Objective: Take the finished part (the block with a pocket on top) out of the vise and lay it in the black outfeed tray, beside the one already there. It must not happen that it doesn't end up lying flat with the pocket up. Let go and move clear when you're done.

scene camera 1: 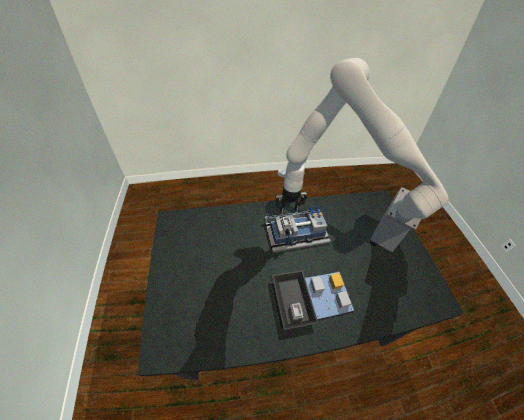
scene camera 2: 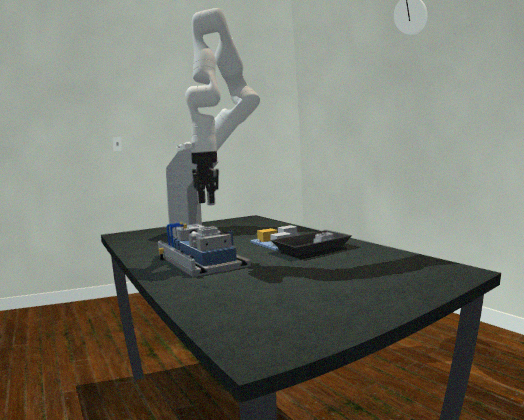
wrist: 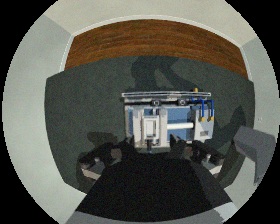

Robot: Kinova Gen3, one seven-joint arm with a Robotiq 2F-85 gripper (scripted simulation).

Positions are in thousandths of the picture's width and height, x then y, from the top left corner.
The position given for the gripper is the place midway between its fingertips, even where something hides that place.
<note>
In view: the gripper (scene camera 2: 394, 487).
The gripper shows as well in the wrist view (wrist: 545, 623).
</note>
